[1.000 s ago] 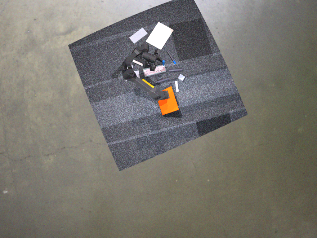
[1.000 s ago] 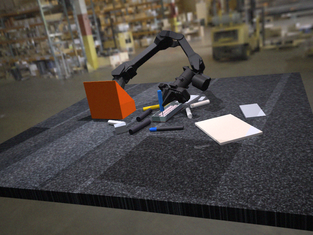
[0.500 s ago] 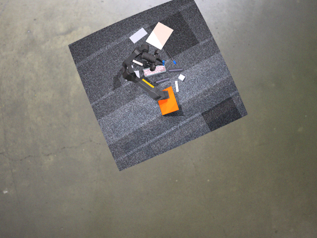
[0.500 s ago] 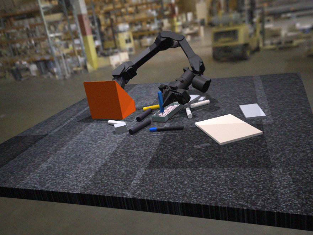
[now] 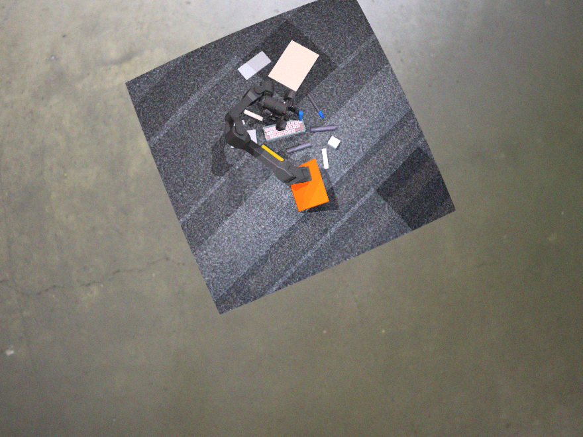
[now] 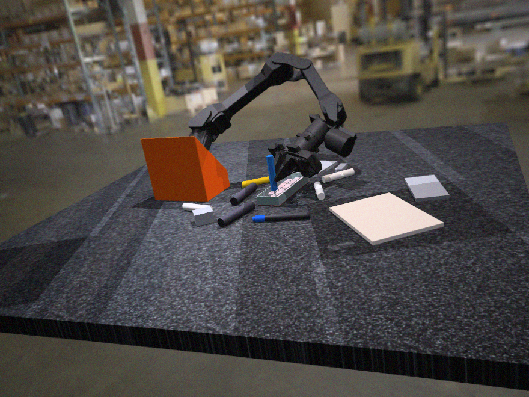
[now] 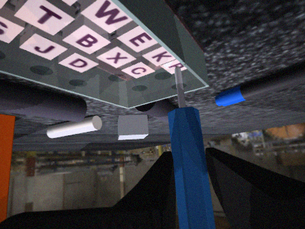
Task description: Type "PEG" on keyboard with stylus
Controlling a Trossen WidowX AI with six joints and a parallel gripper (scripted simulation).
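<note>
The yellow cylinder is 16 cm to the left of my gripper tip, 13 cm behind it and 6 cm below it. The rest, counted from my gripper tip: blue-capped pen (10 cm to the right, 6 cm below, 4 cm ahead); then small grey block (14 cm behind, 13 cm to the right, 5 cm below); then stylus (1 cm below).
</note>
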